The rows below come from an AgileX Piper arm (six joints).
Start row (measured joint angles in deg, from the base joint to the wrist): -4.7 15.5 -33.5 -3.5 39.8 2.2
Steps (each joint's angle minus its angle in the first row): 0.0 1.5 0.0 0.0 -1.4 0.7; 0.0 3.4 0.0 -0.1 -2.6 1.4; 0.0 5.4 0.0 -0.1 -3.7 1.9; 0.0 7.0 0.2 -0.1 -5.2 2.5; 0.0 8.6 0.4 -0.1 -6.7 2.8; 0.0 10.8 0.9 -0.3 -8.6 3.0; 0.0 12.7 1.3 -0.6 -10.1 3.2; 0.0 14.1 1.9 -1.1 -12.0 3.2; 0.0 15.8 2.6 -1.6 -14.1 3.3
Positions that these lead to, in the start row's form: -4.7 17.0 -33.5 -3.5 38.4 2.9; -4.7 18.9 -33.5 -3.6 37.2 3.6; -4.7 20.9 -33.5 -3.6 36.1 4.1; -4.7 22.5 -33.3 -3.6 34.6 4.7; -4.7 24.1 -33.1 -3.6 33.1 5.0; -4.7 26.3 -32.6 -3.8 31.2 5.2; -4.7 28.2 -32.2 -4.1 29.7 5.4; -4.7 29.6 -31.6 -4.6 27.8 5.4; -4.7 31.3 -30.9 -5.1 25.7 5.5
